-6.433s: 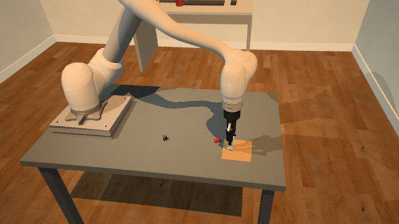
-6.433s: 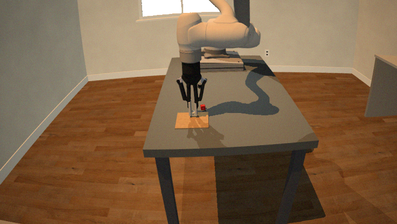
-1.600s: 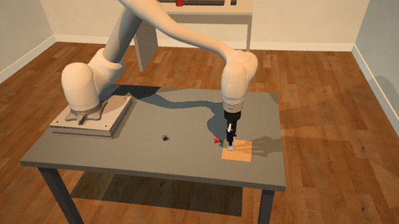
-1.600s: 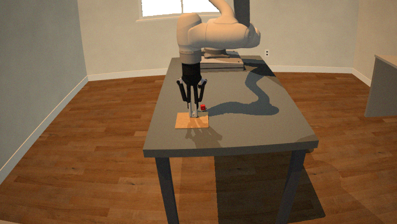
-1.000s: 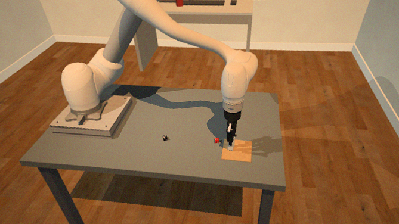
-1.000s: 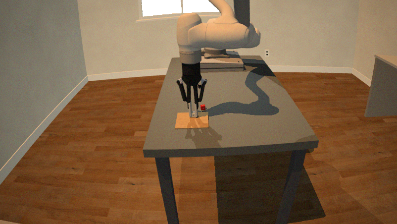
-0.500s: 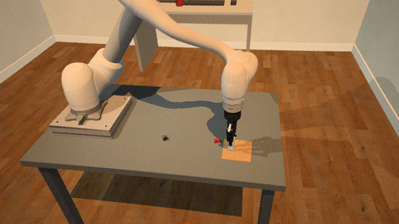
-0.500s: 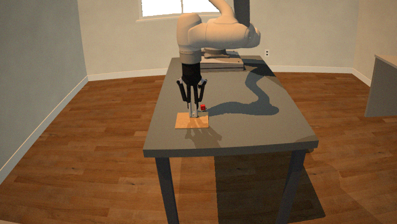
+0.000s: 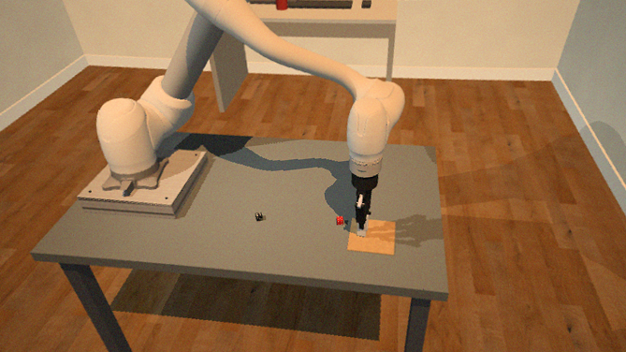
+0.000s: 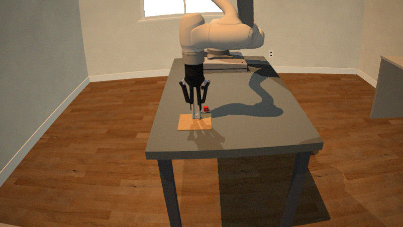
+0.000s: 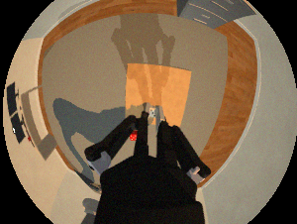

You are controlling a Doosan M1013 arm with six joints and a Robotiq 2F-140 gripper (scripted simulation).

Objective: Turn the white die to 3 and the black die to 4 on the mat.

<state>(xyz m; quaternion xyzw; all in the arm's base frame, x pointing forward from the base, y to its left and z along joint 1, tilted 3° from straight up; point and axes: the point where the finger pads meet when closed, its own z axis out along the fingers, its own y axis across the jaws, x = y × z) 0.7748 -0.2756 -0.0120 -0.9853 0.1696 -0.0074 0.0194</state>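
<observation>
Right now the white die is 3 cm below my hand. Also, from my hand: orange mat (3 cm ahead, 1 cm to the right, 4 cm below); then black die (33 cm behind, 9 cm to the left, 3 cm below); then red die (7 cm behind, 5 cm to the left, 3 cm below).
</observation>
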